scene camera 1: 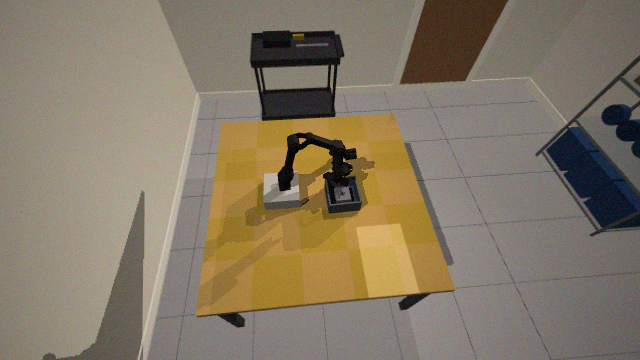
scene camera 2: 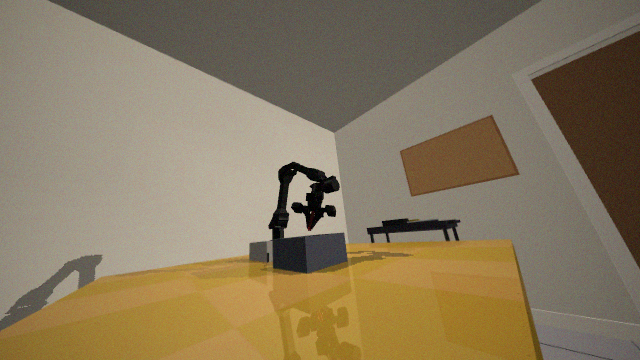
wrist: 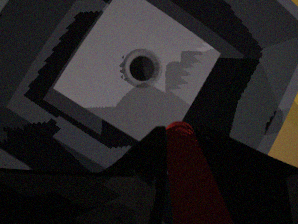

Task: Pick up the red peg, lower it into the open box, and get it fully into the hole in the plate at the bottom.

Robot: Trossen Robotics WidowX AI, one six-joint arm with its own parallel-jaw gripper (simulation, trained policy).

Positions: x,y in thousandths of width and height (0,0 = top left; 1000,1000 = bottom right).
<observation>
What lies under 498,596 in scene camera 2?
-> My gripper.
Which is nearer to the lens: the light grey plate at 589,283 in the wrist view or the grey box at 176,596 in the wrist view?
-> The light grey plate.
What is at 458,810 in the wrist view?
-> My gripper.
</observation>
